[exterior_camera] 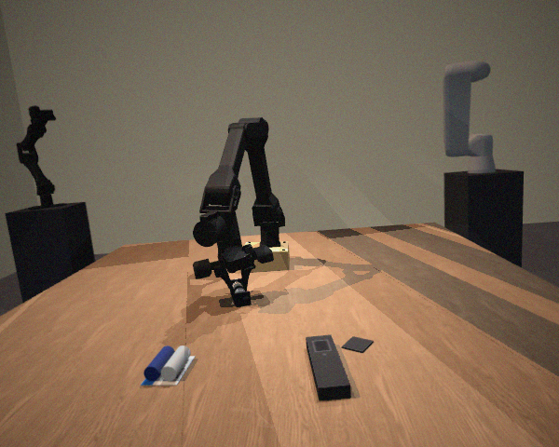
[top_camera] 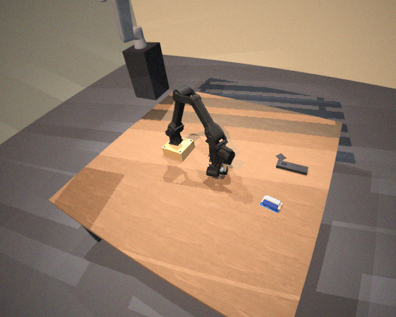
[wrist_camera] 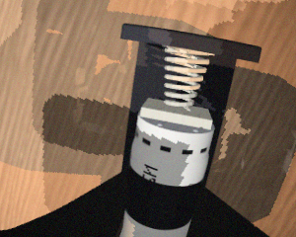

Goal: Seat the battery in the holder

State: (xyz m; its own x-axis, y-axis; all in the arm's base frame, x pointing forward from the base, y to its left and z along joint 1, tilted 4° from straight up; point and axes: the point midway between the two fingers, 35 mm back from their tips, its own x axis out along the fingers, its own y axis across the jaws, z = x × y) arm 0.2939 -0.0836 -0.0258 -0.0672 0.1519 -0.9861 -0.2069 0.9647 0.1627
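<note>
Now: gripper tip 10 mm below the battery. Round my gripper tip: black cover: 290 mm ahead, 220 mm to the left, 10 mm below; then card: 320 mm ahead, 100 mm to the right; then grey plate: 30 mm ahead, 10 mm to the left, 10 mm above.
</note>
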